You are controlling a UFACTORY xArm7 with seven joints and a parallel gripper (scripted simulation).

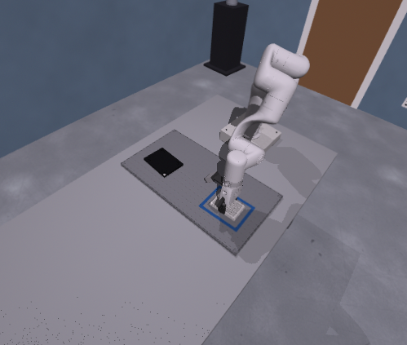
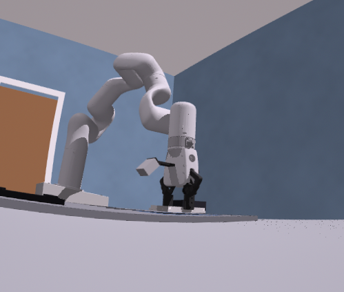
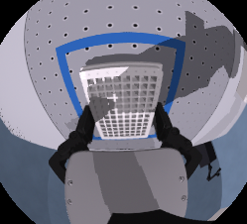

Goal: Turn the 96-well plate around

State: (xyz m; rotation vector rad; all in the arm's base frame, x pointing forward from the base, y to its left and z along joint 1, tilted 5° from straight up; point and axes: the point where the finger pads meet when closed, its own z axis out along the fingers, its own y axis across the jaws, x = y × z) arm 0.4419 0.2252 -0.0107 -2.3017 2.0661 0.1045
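My hand is 10 mm above the white 96-well plate. The rest, counted from my hand: black plate nest N1: 390 mm to the right, 30 mm ahead, 20 mm below.
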